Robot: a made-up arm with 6 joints.
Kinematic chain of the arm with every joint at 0, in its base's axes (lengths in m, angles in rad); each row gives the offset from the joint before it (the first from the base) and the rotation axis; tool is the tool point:
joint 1: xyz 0 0 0.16 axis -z
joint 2: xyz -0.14 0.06 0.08 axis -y
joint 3: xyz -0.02 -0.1 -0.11 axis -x
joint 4: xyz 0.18 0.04 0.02 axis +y
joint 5: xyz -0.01 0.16 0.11 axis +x
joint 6: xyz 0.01 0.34 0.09 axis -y
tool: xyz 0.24 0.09 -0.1
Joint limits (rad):
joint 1: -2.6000..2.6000
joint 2: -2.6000..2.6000
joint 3: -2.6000..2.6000
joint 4: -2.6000..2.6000
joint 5: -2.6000..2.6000
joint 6: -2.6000..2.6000
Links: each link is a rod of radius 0.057 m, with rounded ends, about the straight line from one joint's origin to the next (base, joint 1, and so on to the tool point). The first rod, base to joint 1, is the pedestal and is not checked.
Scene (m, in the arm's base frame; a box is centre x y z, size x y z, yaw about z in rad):
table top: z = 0
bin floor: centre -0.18 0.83 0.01 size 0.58 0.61 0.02 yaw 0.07
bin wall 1: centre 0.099 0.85 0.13 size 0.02 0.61 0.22 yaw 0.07
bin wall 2: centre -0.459 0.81 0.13 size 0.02 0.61 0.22 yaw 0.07
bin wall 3: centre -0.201 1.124 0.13 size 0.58 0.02 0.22 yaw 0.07
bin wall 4: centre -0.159 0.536 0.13 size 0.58 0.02 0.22 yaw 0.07
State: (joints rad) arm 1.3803 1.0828 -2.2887 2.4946 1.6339 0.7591
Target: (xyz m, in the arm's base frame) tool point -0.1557 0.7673 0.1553
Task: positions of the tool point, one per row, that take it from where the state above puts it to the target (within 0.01 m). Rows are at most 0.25 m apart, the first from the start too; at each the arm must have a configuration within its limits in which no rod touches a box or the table.
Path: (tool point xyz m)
1: 0.2274 0.4711 0.6186
2: 0.1034 0.6394 0.5337
3: -0.0284 0.7485 0.3666
4: -0.1557 0.7673 0.1553

